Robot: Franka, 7 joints.
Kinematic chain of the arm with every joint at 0, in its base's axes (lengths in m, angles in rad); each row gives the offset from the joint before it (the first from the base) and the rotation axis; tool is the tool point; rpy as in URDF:
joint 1: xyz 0 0 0.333 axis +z
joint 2: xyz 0 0 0 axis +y
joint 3: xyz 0 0 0.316 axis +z
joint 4: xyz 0.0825 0 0 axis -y
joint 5: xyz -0.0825 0 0.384 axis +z
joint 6: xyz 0 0 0 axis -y
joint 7: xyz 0.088 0 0 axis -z
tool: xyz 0 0 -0.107 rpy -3.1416 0 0
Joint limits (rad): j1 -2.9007..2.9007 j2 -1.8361..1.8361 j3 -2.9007..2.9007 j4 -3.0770..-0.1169 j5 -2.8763..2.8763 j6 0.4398..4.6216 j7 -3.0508..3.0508
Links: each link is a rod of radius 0.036 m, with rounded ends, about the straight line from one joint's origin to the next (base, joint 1, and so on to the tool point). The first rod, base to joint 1, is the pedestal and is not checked.
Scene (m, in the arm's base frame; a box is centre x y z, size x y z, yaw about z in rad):
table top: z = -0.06
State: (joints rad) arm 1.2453 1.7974 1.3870 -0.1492 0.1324 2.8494 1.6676
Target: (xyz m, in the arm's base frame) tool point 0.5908 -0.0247 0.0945
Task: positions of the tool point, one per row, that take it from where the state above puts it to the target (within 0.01 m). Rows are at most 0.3 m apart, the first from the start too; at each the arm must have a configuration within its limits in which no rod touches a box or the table.
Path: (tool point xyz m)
1: 0.2993 0.7932 0.2051
2: 0.3783 0.7543 0.2200
3: 0.4797 0.6553 0.1884
4: 0.5809 0.4815 0.1390
5: 0.6335 0.2398 0.1016
6: 0.5908 -0.0247 0.0945

